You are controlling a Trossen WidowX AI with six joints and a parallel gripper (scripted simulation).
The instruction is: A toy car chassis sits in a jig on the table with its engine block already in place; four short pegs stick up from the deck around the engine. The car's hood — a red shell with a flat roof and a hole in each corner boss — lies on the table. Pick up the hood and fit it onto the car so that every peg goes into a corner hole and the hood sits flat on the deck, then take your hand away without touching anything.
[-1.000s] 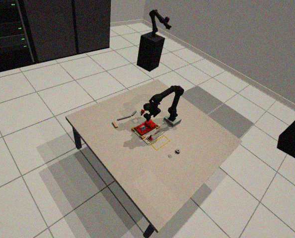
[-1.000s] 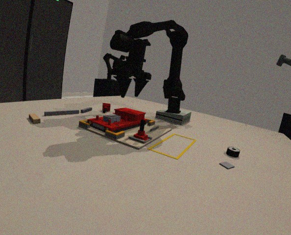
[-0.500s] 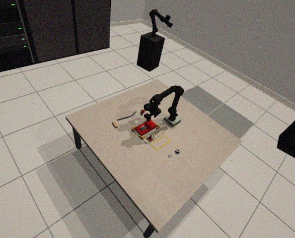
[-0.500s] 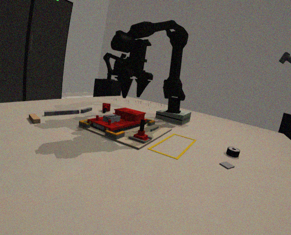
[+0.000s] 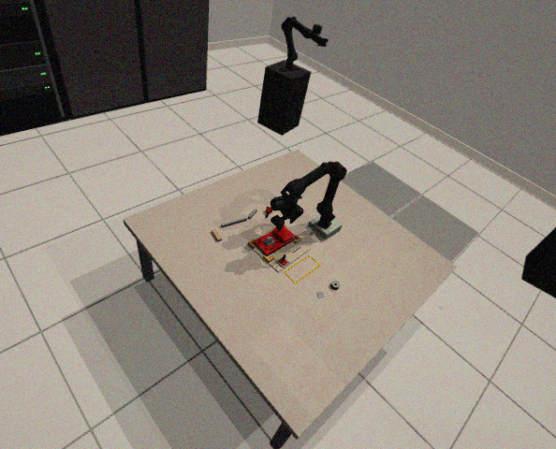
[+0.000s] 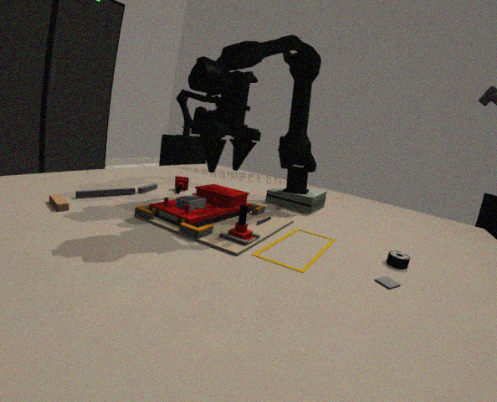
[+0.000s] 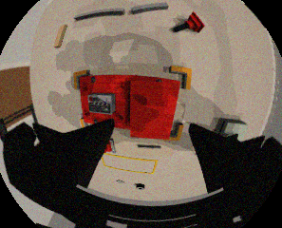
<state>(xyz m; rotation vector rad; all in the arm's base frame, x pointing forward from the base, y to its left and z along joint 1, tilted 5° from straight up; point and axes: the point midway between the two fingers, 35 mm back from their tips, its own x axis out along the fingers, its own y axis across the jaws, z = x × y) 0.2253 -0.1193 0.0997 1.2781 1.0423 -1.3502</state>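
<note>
My gripper tip is 5 cm above the red hood. The rest, counted from my gripper tip: grey bar (9 cm ahead, 25 cm to the right, 8 cm below); then wooden block (23 cm ahead, 26 cm to the right, 8 cm below); then grey engine block (9 cm ahead, 2 cm to the right, 7 cm below).
</note>
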